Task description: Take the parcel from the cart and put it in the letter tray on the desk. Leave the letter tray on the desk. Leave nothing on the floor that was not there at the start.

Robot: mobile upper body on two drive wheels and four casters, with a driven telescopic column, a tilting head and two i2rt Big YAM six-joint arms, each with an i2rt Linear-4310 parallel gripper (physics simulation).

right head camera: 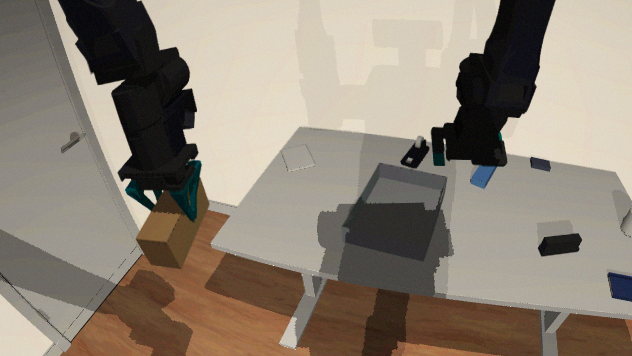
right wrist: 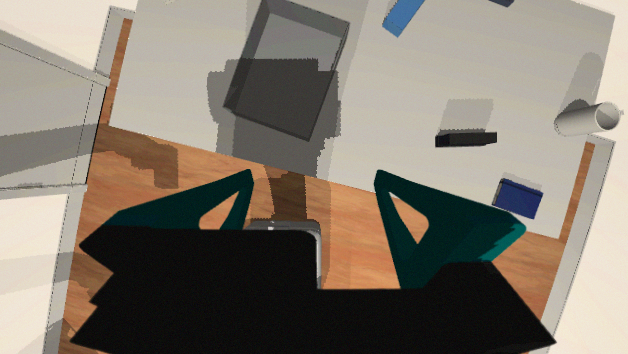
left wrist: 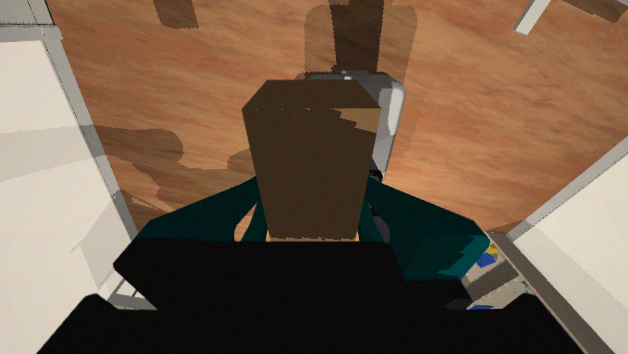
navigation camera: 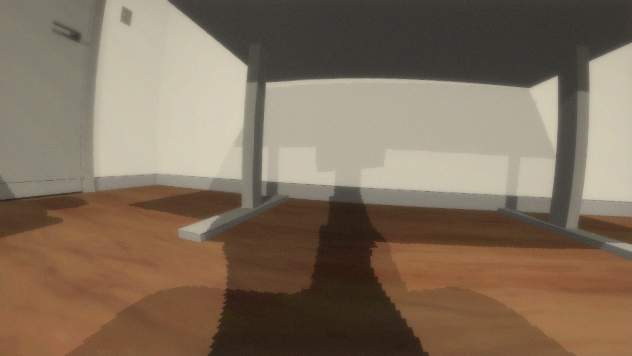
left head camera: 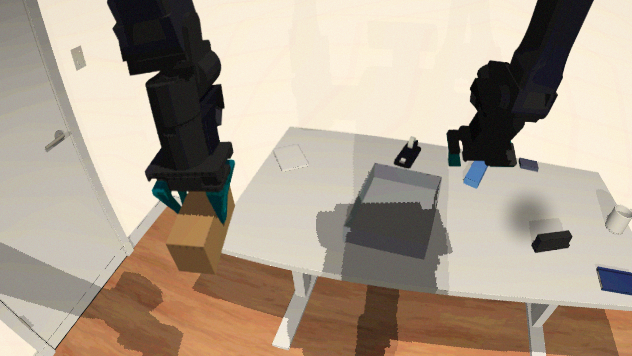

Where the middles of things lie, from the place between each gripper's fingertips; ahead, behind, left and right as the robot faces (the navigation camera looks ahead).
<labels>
Right now the brown parcel [left head camera: 196,240] is 10 mm behind my left hand. Round my left hand: grey letter tray [right head camera: 396,213]: 530 mm ahead, 440 mm below, 360 mm to the right.
My right gripper is now 300 mm short of the grey letter tray, 80 mm to the right of it and 370 mm above it. The rest, counted from my right hand: brown parcel 240 mm behind, 440 mm to the left, 70 mm above.
</labels>
